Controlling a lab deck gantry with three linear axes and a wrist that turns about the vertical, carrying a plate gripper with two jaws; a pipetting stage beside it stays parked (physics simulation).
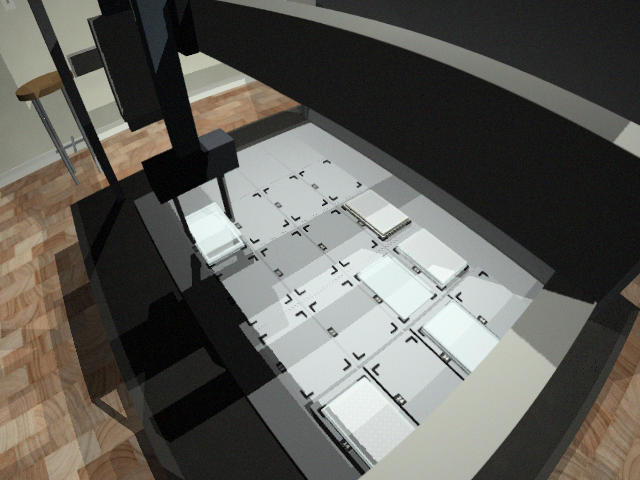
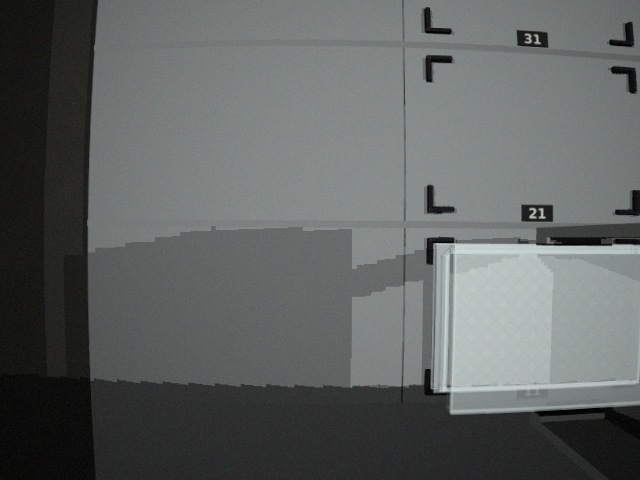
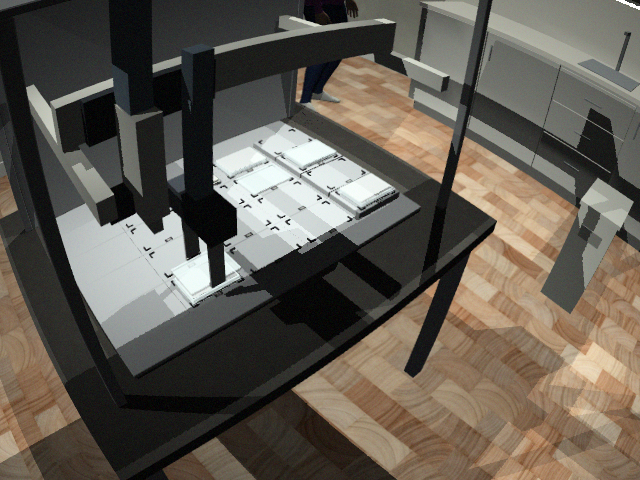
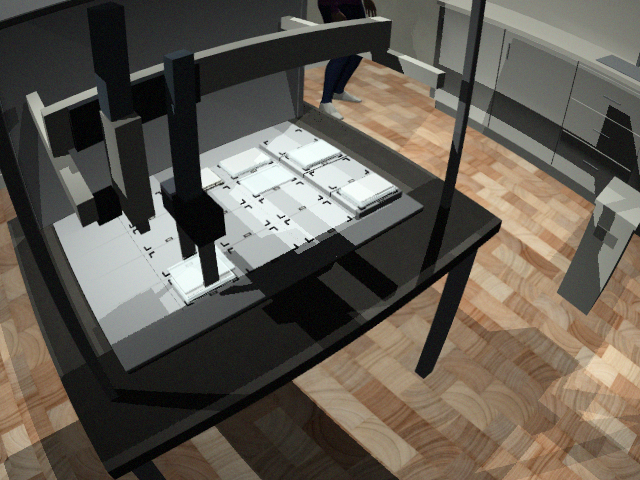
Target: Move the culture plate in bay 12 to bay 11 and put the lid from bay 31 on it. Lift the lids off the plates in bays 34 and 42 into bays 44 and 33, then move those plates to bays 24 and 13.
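Frame: origin at the robot's base, x ahead, y left, z up, level; metres.
Seen in the pictures: gripper, fingertip midpoint: (image 1: pixel 210 228) (image 2: pixel 566 326) (image 3: pixel 205 270) (image 4: pixel 200 269); robot's base at its link origin: (image 2: pixel 429 388) (image 3: pixel 193 306) (image 4: pixel 188 305).
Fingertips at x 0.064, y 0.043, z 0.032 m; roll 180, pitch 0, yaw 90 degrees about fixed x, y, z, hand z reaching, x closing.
Note:
Pixels of each thing's top centre, then the offset from my fingertips to it. "*": a spot on its surface instead.
- clear lid at its top centre: (image 2: pixel 573 328) (image 3: pixel 205 268) (image 4: pixel 200 267) (image 1: pixel 210 226) dx +0.000, dy +0.000, dz +0.006 m
- culture plate at a spot on its surface: (image 2: pixel 439 320) * dx -0.061, dy -0.001, dz -0.024 m
- beige plate at its top centre: (image 1: pixel 376 209) (image 4: pixel 195 181) dx +0.164, dy +0.321, dz -0.018 m
- clear-topped plate at its top centre: (image 1: pixel 465 336) (image 3: pixel 310 151) (image 4: pixel 314 151) dx +0.492, dy +0.214, dz -0.001 m
- flat glassy piece at its top centre: (image 1: pixel 396 283) (image 3: pixel 263 177) (image 4: pixel 266 178) dx +0.328, dy +0.214, dz -0.024 m
- bay 43 at a spot on its surface: (image 1: pixel 431 255) * dx +0.329, dy +0.316, dz -0.018 m
- bay 14 at a spot on its surface: (image 1: pixel 369 421) (image 3: pixel 365 188) * dx +0.488, dy -0.001, dz -0.003 m
My gripper (image 1: pixel 212 230) (image 2: pixel 574 326) (image 3: pixel 204 271) (image 4: pixel 199 270) is shut on a clear lid (image 1: pixel 205 219) (image 2: pixel 491 310) (image 3: pixel 191 276) (image 4: pixel 186 273), with one jaw at each long side. The lid is level, slightly above the culture plate (image 2: pixel 439 320) in bay 11. The plate's edges show beyond the lid; the gap's size is hard to judge. Bay 31, by its label (image 2: pixel 532 38), holds no lid. A beige plate (image 1: pixel 377 211) is in bay 42; whether it has a lid is unclear. A clear-topped plate (image 1: pixel 457 333) (image 3: pixel 310 153) is in bay 34.
A flat glassy piece (image 1: pixel 395 286) (image 3: pixel 263 179) lies in bay 33. Pale plates stand in bay 43 (image 1: pixel 431 255) and bay 14 (image 1: pixel 369 421) (image 3: pixel 366 190). The parked pipetting stage (image 3: pixel 139 155) (image 4: pixel 126 155) hangs beside the gripper column.

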